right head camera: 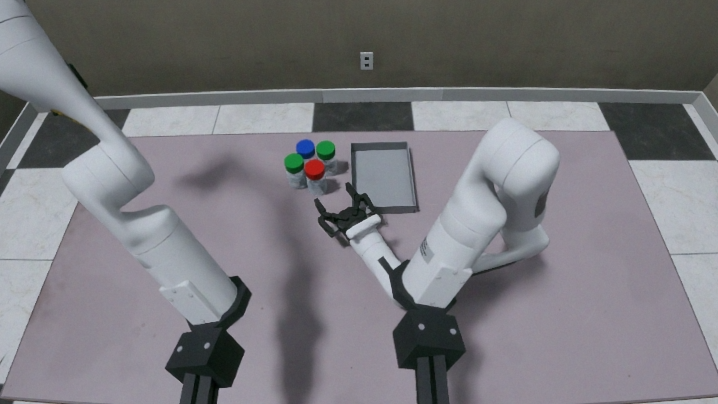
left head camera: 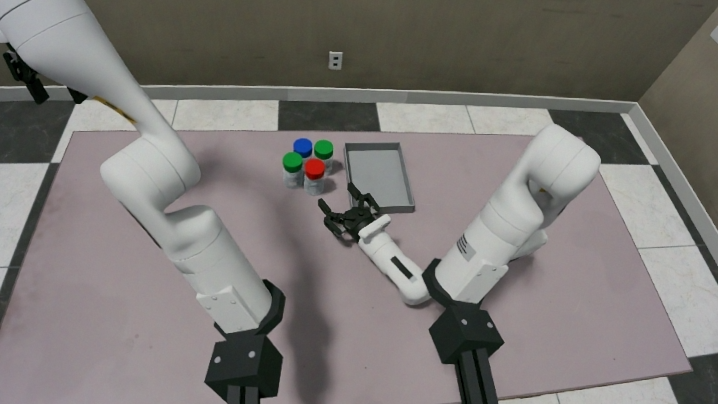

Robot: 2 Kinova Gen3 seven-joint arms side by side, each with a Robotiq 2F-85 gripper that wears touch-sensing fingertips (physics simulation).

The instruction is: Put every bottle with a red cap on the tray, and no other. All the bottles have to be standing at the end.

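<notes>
The red-capped bottle stands at the front of a tight cluster. A green-capped bottle stands to its left, a second green-capped bottle behind right, and a blue-capped bottle at the back. The grey tray lies to their right and holds no bottle. My right gripper is open and low, in front of the red-capped bottle and apart from it. My left gripper is open, raised at the far upper left, partly hidden by its arm.
The right gripper's hand overlaps the tray's front left corner in both views. The right arm bends over the right side of the pink table top. The left arm rises at the left. A wall stands behind.
</notes>
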